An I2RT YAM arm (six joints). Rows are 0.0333 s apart.
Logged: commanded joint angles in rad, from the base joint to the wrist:
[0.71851 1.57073 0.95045 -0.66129 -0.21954 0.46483]
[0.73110 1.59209 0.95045 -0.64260 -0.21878 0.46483]
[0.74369 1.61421 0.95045 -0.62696 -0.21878 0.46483]
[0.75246 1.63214 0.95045 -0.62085 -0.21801 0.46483]
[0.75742 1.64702 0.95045 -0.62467 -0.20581 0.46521]
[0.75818 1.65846 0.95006 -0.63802 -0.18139 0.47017]
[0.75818 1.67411 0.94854 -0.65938 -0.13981 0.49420]
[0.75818 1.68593 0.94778 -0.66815 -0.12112 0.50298]
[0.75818 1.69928 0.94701 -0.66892 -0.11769 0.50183]
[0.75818 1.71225 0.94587 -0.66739 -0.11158 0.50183]
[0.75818 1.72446 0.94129 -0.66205 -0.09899 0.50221]
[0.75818 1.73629 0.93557 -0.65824 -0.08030 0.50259]
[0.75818 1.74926 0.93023 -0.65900 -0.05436 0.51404]
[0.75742 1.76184 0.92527 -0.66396 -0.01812 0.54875]
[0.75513 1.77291 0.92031 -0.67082 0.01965 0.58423]
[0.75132 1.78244 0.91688 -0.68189 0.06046 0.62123]
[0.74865 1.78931 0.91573 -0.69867 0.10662 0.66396]
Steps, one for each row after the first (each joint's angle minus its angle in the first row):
[0.01259 0.02136 0.00000 0.01869 0.00076 0.00000]
[0.02518 0.04348 0.00000 0.03433 0.00076 0.00000]
[0.03395 0.06141 0.00000 0.04044 0.00153 0.00000]
[0.03891 0.07629 0.00000 0.03662 0.01373 0.00038]
[0.03967 0.08773 -0.00039 0.02327 0.03815 0.00534]
[0.03967 0.10338 -0.00191 0.00191 0.07973 0.02937]
[0.03967 0.11520 -0.00267 -0.00686 0.09842 0.03815]
[0.03967 0.12855 -0.00344 -0.00763 0.10185 0.03700]
[0.03967 0.14152 -0.00458 -0.00610 0.10796 0.03700]
[0.03967 0.15373 -0.00916 -0.00076 0.12055 0.03738]
[0.03967 0.16556 -0.01488 0.00305 0.13924 0.03776]
[0.03967 0.17853 -0.02022 0.00229 0.16518 0.04921]
[0.03891 0.19111 -0.02518 -0.00267 0.20142 0.08392]
[0.03662 0.20218 -0.03014 -0.00953 0.23919 0.11940]
[0.03281 0.21171 -0.03357 -0.02060 0.28000 0.15640]
[0.03014 0.21858 -0.03472 -0.03738 0.32616 0.19913]

